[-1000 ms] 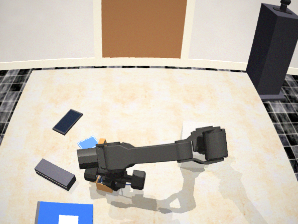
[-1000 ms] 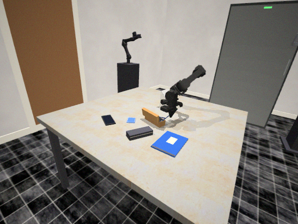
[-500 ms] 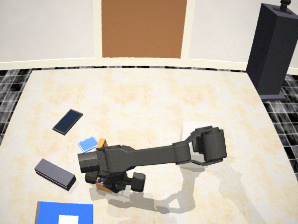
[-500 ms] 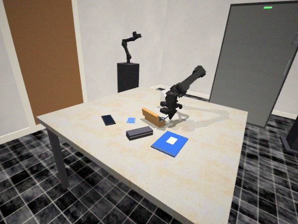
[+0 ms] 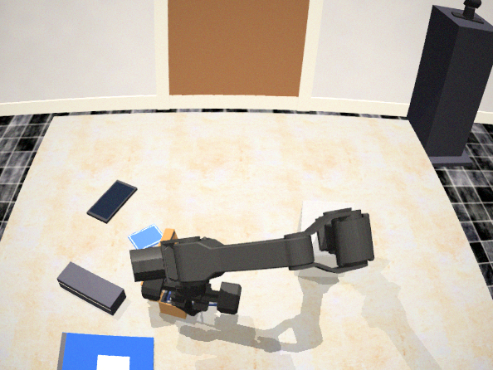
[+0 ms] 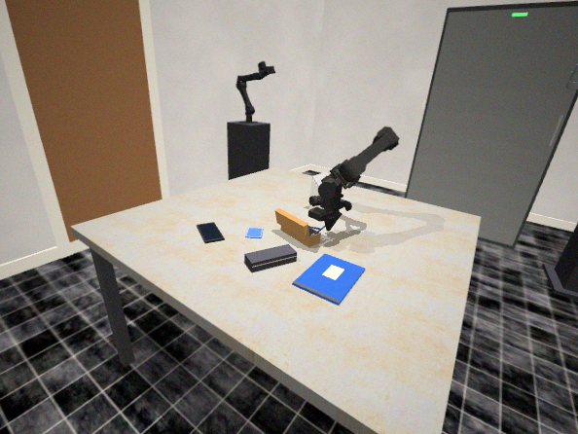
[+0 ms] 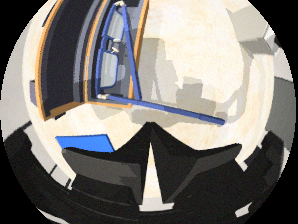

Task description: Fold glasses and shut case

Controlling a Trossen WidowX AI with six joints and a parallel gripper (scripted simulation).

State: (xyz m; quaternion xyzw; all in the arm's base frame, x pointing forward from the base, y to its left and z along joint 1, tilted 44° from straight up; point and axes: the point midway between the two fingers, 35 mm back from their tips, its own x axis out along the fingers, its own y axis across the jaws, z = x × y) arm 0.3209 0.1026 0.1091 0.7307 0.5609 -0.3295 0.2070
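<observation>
Right now the orange glasses case is 40 mm ahead of my hand, 120 mm to the right of it and 40 mm below it. Also, from my hand: grey box: 230 mm ahead, 100 mm to the right, 70 mm below; small blue card: 100 mm ahead, 260 mm to the right, 80 mm below.
</observation>
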